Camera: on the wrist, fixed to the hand. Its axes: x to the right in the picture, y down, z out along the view.
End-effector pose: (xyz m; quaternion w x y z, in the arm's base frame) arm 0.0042 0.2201 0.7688 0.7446 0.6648 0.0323 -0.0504
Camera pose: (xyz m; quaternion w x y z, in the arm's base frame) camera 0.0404 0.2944 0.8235 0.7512 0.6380 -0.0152 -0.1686
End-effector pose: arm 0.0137 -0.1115 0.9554 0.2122 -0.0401 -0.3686 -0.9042
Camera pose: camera 0.0222 -0.2103 0.9553 0.1156 -0.1270 -0.3759 -0.9106
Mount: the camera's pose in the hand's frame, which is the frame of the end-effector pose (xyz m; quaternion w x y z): 0.0273 0.0665 -0.0683 0.9915 -0.0181 -0.1155 -0.0570
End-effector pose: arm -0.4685 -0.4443 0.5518 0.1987 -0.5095 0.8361 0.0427
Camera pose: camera -0.5570 -0.4541 0.5955 0.2868 -0.5515 0.7762 0.1050
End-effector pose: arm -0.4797 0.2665 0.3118 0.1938 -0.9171 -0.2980 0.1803
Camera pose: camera -0.3968 0.2167 0.3339 0.1514 -0.8750 -0.3734 0.2683
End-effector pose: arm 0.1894 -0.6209 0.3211 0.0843 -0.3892 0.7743 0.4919
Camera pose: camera 0.1424 -0.6774 0.3877 0.1940 -0.3747 0.7269 0.5419
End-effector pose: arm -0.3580 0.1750 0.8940 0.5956 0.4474 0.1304 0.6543
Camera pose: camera -0.4497 0.2071 0.9139 0.6510 0.5010 0.0742 0.5655
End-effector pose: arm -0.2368 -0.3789 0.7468 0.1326 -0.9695 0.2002 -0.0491
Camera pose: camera -0.2469 -0.4649 0.7951 0.1342 -0.9807 0.1288 0.0594
